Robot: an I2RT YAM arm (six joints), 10 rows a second.
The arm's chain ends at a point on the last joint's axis. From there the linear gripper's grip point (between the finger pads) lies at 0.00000 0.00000 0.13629 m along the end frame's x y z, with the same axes.
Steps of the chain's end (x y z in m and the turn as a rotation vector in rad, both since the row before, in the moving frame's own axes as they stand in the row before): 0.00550, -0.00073, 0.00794, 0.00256, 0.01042, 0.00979; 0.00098, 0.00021, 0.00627, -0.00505, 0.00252, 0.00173; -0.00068, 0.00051, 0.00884, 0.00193, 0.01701, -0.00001; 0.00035, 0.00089, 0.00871, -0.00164, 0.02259, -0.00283; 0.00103, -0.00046, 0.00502, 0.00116, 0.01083, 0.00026; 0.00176, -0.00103, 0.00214, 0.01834, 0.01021, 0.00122; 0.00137, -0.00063, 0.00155, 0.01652, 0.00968, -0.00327
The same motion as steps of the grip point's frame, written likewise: 0.00692, -0.00107, 0.00793, 0.00256, 0.01042, 0.00979; 0.00132, 0.00090, 0.00627, -0.00505, 0.00252, 0.00173; 0.00164, 0.00025, 0.00882, 0.00193, 0.01701, -0.00001; 0.00343, 0.00111, 0.00868, -0.00164, 0.02259, -0.00283; 0.00251, -0.00062, 0.00501, 0.00116, 0.01083, 0.00026; 0.00315, -0.00353, 0.00211, 0.01834, 0.01021, 0.00122; 0.00269, -0.00288, 0.00153, 0.01652, 0.00968, -0.00327
